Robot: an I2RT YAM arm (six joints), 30 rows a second.
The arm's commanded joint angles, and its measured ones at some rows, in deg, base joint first. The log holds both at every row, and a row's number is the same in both.
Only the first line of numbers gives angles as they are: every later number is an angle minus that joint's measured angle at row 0.
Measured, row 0:
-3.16 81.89 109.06 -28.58 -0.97 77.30
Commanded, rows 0 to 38:
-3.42 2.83 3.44 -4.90 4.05 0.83
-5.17 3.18 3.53 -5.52 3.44 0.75
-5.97 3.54 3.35 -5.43 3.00 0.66
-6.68 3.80 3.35 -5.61 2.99 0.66
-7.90 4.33 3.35 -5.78 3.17 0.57
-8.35 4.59 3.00 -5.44 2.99 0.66
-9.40 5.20 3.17 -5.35 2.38 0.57
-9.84 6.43 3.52 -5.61 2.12 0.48
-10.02 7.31 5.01 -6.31 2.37 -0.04
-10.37 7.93 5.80 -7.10 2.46 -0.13
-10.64 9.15 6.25 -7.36 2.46 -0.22
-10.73 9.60 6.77 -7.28 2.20 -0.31
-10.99 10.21 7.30 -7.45 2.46 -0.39
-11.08 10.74 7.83 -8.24 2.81 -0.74
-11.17 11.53 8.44 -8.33 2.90 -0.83
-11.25 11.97 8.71 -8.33 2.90 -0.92
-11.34 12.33 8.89 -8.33 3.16 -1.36
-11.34 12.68 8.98 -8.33 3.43 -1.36
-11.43 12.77 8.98 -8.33 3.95 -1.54
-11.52 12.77 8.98 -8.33 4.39 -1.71
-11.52 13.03 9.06 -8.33 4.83 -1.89
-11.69 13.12 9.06 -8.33 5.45 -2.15
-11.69 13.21 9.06 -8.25 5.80 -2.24
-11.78 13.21 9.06 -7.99 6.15 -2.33
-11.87 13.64 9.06 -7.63 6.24 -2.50
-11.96 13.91 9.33 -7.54 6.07 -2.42
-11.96 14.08 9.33 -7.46 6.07 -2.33
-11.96 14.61 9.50 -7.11 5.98 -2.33
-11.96 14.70 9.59 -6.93 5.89 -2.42
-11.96 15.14 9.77 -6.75 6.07 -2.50
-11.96 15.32 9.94 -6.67 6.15 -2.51
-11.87 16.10 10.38 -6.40 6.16 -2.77
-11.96 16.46 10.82 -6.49 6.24 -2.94
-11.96 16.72 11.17 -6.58 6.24 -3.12
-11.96 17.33 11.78 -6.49 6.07 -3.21
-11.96 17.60 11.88 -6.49 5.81 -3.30
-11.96 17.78 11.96 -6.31 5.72 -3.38
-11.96 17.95 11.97 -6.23 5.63 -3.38
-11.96 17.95 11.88 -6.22 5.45 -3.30
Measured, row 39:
-11.76 17.50 9.61 -7.19 4.48 -2.12
